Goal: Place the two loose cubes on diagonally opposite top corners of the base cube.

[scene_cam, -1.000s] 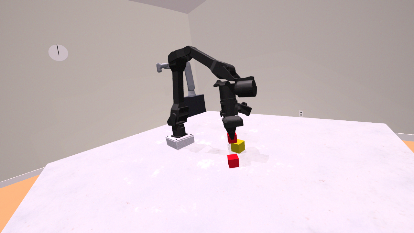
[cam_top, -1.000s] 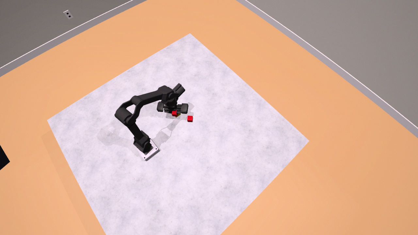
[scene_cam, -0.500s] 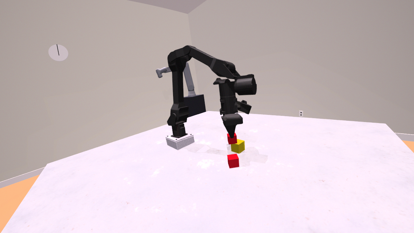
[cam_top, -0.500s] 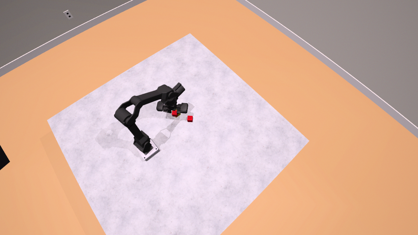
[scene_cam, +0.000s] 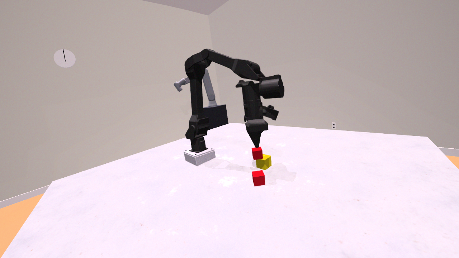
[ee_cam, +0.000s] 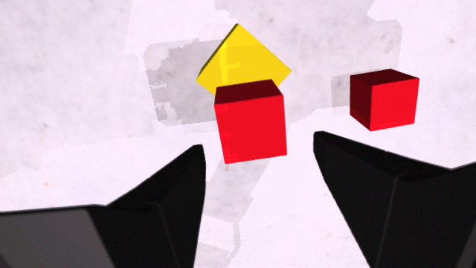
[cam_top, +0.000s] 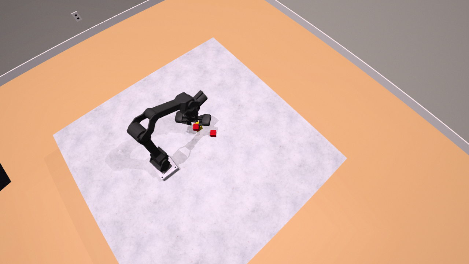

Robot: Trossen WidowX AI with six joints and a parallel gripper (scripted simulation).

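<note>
The red cube lies 50 mm ahead of my gripper tip, 90 mm to the right of it and 70 mm below it. The rest, counted from my gripper tip: yellow base cube: 20 mm ahead, 10 mm to the left, 70 mm below.
</note>
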